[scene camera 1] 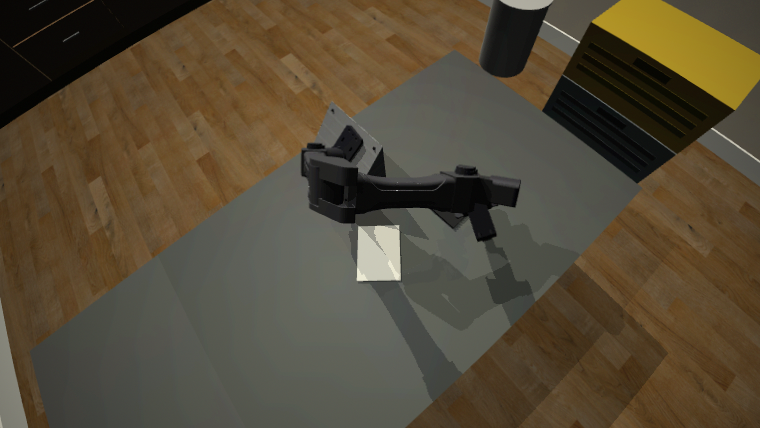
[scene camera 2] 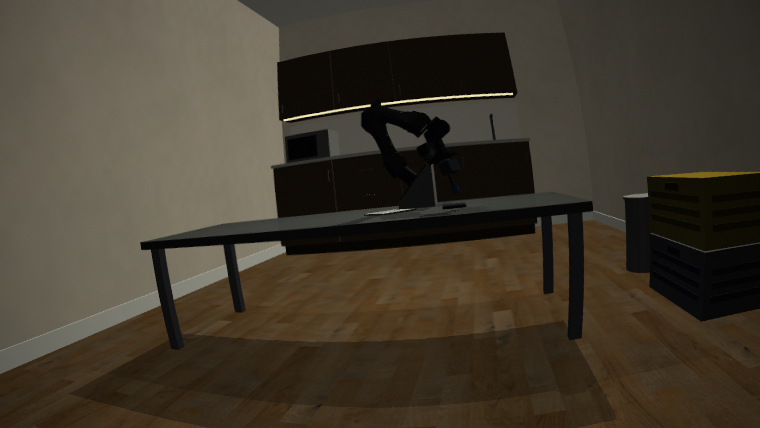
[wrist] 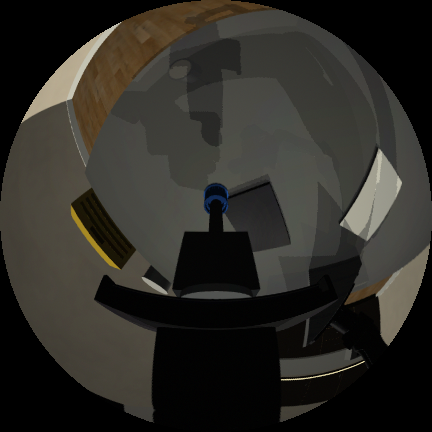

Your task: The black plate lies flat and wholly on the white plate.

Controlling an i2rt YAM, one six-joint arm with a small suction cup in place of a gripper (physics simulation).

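Pixels of known places: hand at its tool point: (scene camera 2: 456, 192) (wrist: 215, 193); arm's base at its link origin: (scene camera 2: 415, 182) (wrist: 333, 312).
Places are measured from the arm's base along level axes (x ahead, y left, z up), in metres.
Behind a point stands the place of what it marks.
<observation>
The black plate (scene camera 1: 452, 220) @[x 0.323, y 0.169, z -0.097 m] (scene camera 2: 454, 205) @[x 0.330, y 0.200, z -0.097 m] (wrist: 261, 217) @[x 0.286, y 0.181, z -0.097 m] lies flat on the table, apart from the white plate; in scene camera 1 the arm covers most of it. The white plate (scene camera 1: 378, 255) @[x 0.279, y -0.067, z -0.101 m] (scene camera 2: 389, 211) @[x 0.276, y -0.062, z -0.101 m] (wrist: 374, 197) @[x 0.283, y -0.051, z -0.101 m] lies flat on the table with nothing on it, partly in the arm's shadow. My suction cup (scene camera 2: 455, 189) (wrist: 216, 192) is blue, with suction off and nothing on it. It hangs a little above the table near the black plate, and shows beside that plate's edge in the wrist view. In scene camera 1 the cup is hidden.
The arm's upright metal mount (scene camera 1: 326, 125) @[x -0.099, y 0.022, z 0.035 m] (scene camera 2: 420, 192) @[x 0.105, y 0.035, z -0.045 m] stands at the back edge of the grey table (scene camera 1: 239, 319) @[x 0.200, y -0.489, z -0.107 m]. A yellow crate (scene camera 1: 680, 42) (scene camera 2: 678, 210) on a dark crate (scene camera 1: 600, 132) (scene camera 2: 680, 276) and a round bin (scene camera 1: 510, 42) (scene camera 2: 636, 233) stand beyond the table's end.
</observation>
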